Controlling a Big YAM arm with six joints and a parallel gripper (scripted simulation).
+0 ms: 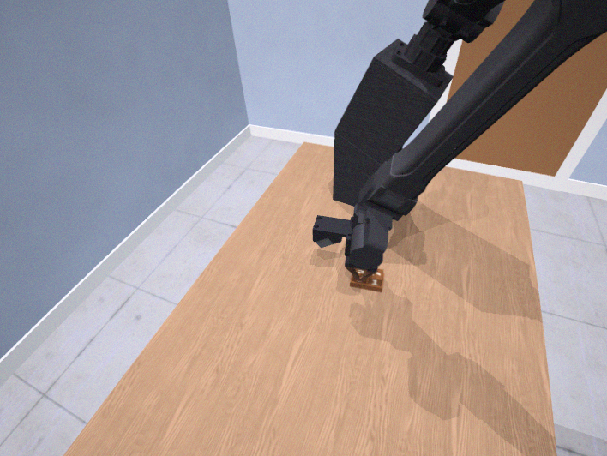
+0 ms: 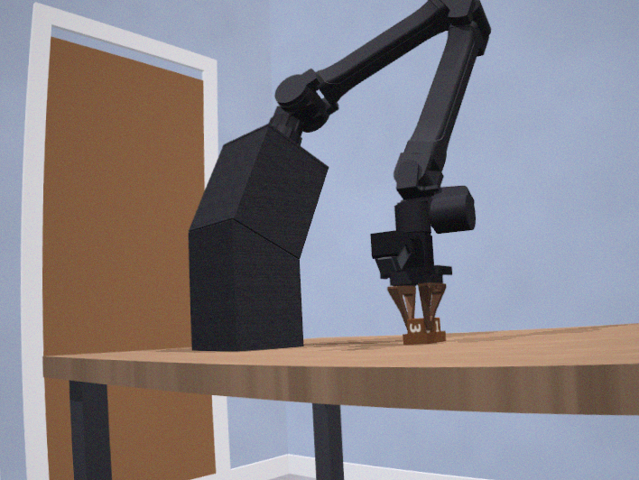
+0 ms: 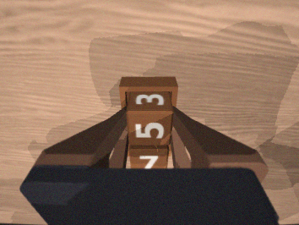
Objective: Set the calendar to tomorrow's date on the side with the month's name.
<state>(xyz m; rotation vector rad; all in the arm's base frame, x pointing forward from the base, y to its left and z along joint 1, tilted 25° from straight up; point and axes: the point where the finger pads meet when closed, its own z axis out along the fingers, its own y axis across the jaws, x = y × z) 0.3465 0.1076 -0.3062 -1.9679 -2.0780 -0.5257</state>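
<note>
The brown tray lies 20 mm to the left of my hand and 20 mm below it.
</note>
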